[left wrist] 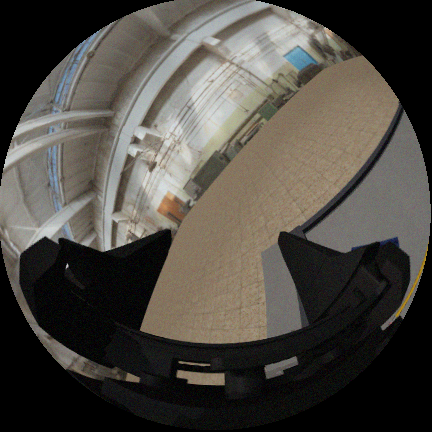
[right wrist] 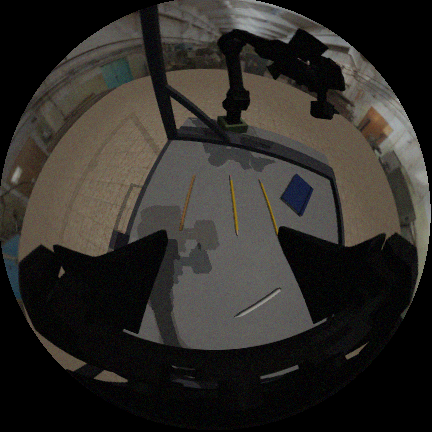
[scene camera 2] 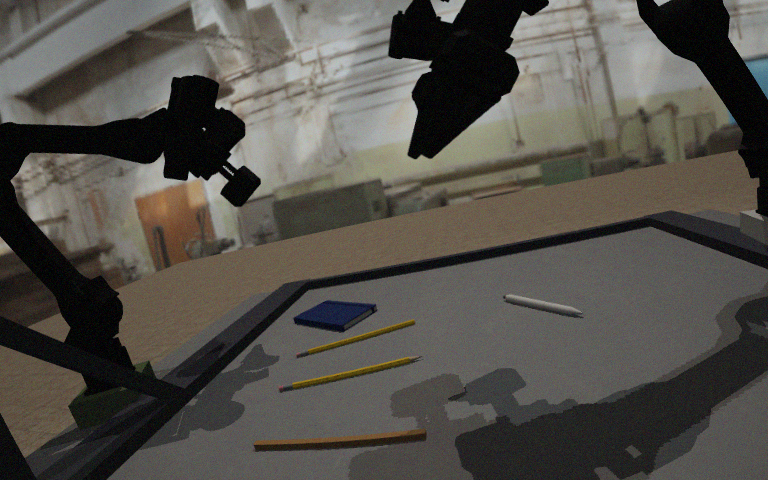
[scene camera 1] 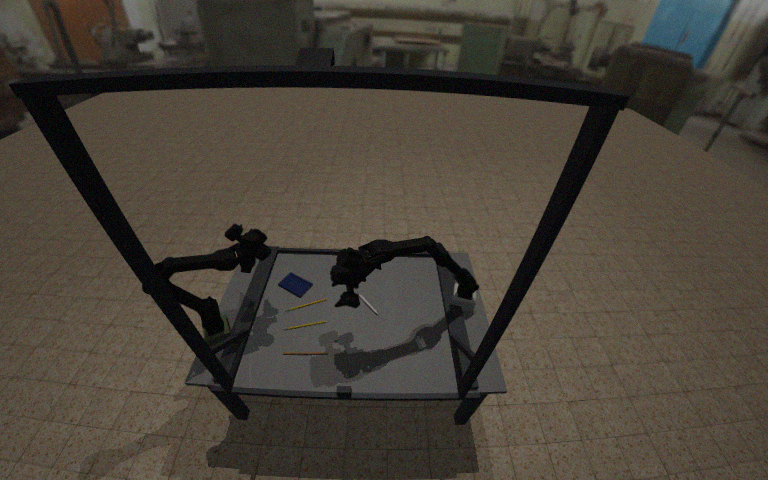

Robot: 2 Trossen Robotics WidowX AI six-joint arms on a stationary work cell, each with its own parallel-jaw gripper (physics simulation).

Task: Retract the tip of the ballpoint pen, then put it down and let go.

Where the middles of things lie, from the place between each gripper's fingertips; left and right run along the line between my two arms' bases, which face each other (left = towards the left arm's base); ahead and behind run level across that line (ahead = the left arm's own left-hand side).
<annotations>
Now: right hand 29 cm short of the blue notepad (scene camera 2: pixel 334 315), 18 cm to the right of it and 24 cm above it. Round my right hand: green object (scene camera 2: pixel 87 411): 7 cm ahead, 50 cm to the left, 22 cm below.
The blue notepad is 32 cm below my left hand, 14 cm to the right of it and 4 cm behind it. Round my left hand: green object: 30 cm below, 26 cm behind, 18 cm to the left.
</annotations>
